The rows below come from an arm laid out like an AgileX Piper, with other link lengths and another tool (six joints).
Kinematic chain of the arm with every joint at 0, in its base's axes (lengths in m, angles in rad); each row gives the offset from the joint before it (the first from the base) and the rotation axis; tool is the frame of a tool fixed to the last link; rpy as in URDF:
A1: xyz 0 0 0.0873 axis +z
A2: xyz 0 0 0 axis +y
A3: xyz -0.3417 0 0.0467 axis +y
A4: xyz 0.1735 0 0.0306 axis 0.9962 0 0.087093
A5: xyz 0 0 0 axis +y
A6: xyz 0.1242 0 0.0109 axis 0.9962 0 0.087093
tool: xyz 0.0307 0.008 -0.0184 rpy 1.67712 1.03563 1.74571
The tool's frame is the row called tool.
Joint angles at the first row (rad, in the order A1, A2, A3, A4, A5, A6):
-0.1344, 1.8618, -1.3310, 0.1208, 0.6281, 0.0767
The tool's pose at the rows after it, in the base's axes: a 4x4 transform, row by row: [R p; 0 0 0 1], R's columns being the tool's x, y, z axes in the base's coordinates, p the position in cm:
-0.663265 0.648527 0.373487 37.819; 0.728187 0.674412 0.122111 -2.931; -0.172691 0.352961 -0.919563 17.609; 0 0 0 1
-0.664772 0.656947 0.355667 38.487; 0.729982 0.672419 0.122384 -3.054; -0.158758 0.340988 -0.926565 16.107; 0 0 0 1
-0.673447 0.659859 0.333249 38.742; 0.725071 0.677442 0.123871 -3.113; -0.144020 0.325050 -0.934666 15.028; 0 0 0 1
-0.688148 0.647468 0.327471 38.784; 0.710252 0.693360 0.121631 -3.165; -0.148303 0.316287 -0.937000 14.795; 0 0 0 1
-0.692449 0.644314 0.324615 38.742; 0.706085 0.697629 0.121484 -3.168; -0.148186 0.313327 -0.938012 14.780; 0 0 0 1
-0.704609 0.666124 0.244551 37.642; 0.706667 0.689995 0.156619 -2.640; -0.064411 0.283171 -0.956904 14.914; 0 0 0 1
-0.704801 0.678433 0.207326 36.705; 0.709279 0.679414 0.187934 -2.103; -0.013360 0.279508 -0.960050 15.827; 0 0 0 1
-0.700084 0.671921 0.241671 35.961; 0.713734 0.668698 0.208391 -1.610; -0.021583 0.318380 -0.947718 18.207; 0 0 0 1
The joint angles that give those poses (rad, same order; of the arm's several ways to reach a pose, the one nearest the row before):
-0.1344, 1.9258, -1.3310, 0.1208, 0.5735, 0.0766
-0.1343, 1.9683, -1.3310, 0.1208, 0.5505, 0.0767
-0.1344, 1.9967, -1.3310, 0.1208, 0.5454, 0.0681
-0.1343, 2.0026, -1.3310, 0.1208, 0.5431, 0.0459
-0.1344, 2.0026, -1.3310, 0.1208, 0.5455, 0.0400
-0.1344, 2.0004, -1.3546, 0.1414, 0.6603, 0.0366
-0.1344, 1.9786, -1.3694, 0.1663, 0.7412, 0.0363
-0.1344, 1.9190, -1.3831, 0.1931, 0.7838, 0.0363

